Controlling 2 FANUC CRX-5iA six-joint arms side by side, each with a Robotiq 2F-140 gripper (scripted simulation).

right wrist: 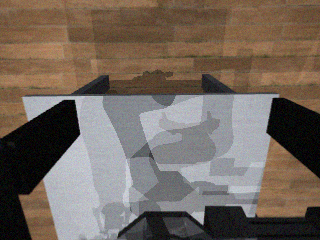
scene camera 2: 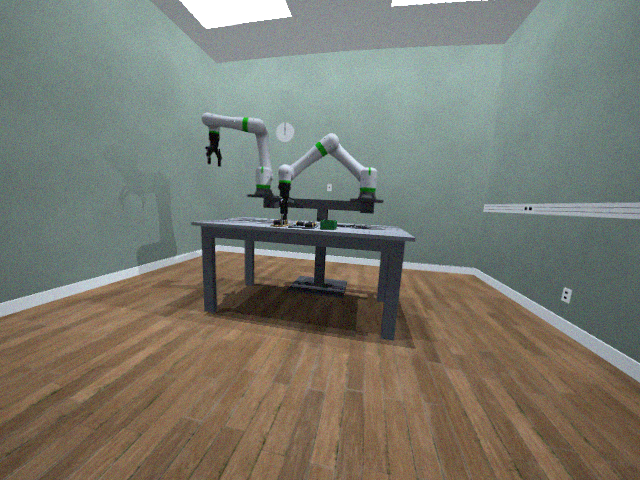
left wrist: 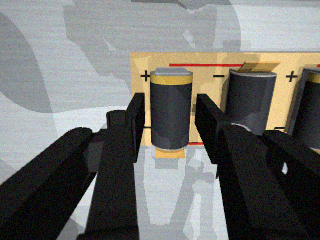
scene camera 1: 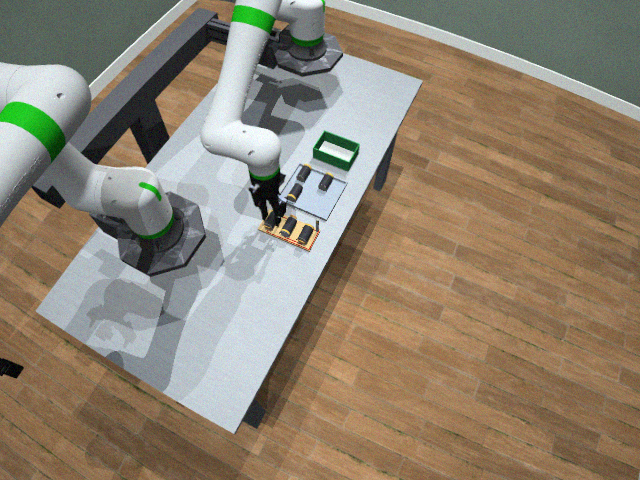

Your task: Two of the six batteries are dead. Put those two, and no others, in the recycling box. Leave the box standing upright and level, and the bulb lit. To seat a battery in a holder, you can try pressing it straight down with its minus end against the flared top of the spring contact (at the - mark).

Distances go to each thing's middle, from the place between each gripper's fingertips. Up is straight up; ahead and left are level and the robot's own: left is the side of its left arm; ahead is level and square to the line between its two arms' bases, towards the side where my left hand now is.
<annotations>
Now: left hand (scene camera 1: 272, 220) 19 cm to the right of the tray (scene camera 1: 311, 198), 6 cm short of it and 5 cm above it.
Now: right hand 97 cm to the right of the tray, 50 cm above it and 25 cm short of it.
</annotations>
